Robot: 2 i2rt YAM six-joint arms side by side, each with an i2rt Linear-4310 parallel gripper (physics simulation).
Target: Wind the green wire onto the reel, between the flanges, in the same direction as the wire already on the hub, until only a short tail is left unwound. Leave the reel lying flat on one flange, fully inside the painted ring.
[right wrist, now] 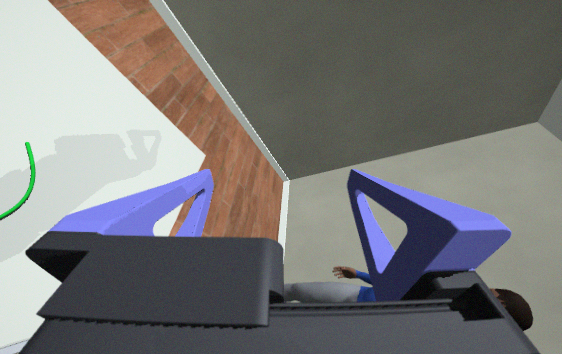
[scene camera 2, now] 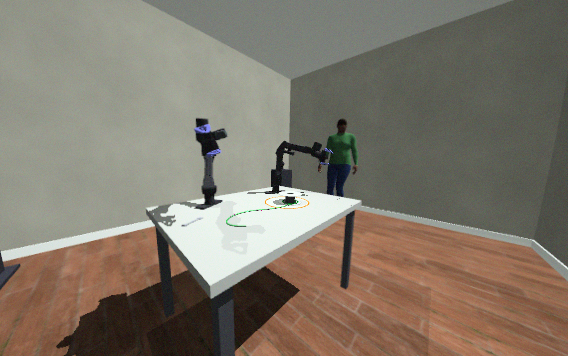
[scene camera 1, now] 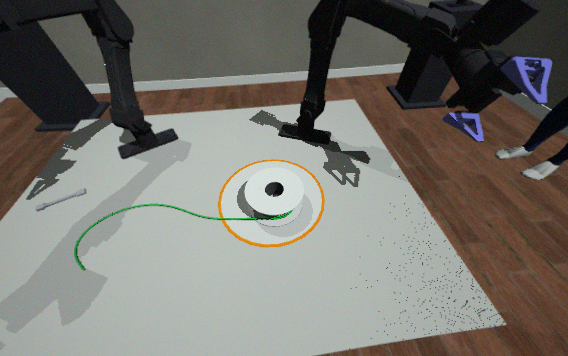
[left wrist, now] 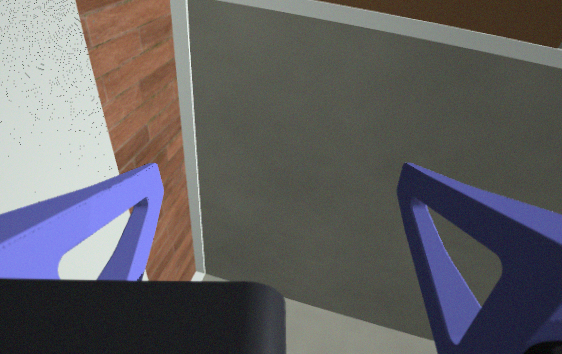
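Pixels of known places: left gripper, fingertip midpoint: [scene camera 2: 331, 159] [scene camera 1: 507, 124] [left wrist: 280, 176]; right gripper, fingertip midpoint: [right wrist: 280, 177] [scene camera 2: 212, 143]; left arm's base, link origin: [scene camera 2: 275, 192] [scene camera 1: 305, 134]; right arm's base, link origin: [scene camera 2: 209, 204] [scene camera 1: 149, 143].
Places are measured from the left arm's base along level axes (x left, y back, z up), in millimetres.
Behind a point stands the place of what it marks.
The white reel [scene camera 1: 291, 198] {x 37, y -359, z 66 mm} [scene camera 2: 290, 199] {x -31, y -373, z 30 mm} lies flat on one flange inside the orange painted ring [scene camera 1: 271, 246] {x 15, y -477, z 1 mm} [scene camera 2: 308, 203] {x 92, y -418, z 0 mm}. Some green shows low between its flanges; the rest of the hub is hidden. The green wire [scene camera 1: 150, 204] {x -373, y -452, z 5 mm} [scene camera 2: 227, 219] {x -476, y -543, z 4 mm} [right wrist: 34, 172] {x -445, y -636, z 5 mm} runs out to the left of the reel, crosses the ring and curves toward the front, its free end on the table. My left gripper [scene camera 1: 510, 120] {x 395, y -279, z 319 mm} [scene camera 2: 330, 157] {x 395, y -279, z 319 mm} [left wrist: 280, 176] {x 395, y -279, z 319 mm} is open and empty, raised to the right of the reel. My right gripper [scene camera 2: 207, 140] {x -538, y -613, z 384 mm} [right wrist: 280, 177] {x -538, y -613, z 384 mm} is open and empty, high above the table.
A thin grey rod [scene camera 1: 61, 199] {x -636, y -507, z 5 mm} [scene camera 2: 192, 221] {x -640, y -511, z 5 mm} with thicker ends lies at the table's left. The arm bases stand on the table [scene camera 1: 210, 310] {x -68, y -650, z 0 mm} [scene camera 2: 280, 245] {x -316, y -872, z 0 mm} behind the reel. A person in green [scene camera 2: 342, 152] stands beyond the table. Another person's head [right wrist: 515, 307] shows in the right wrist view.
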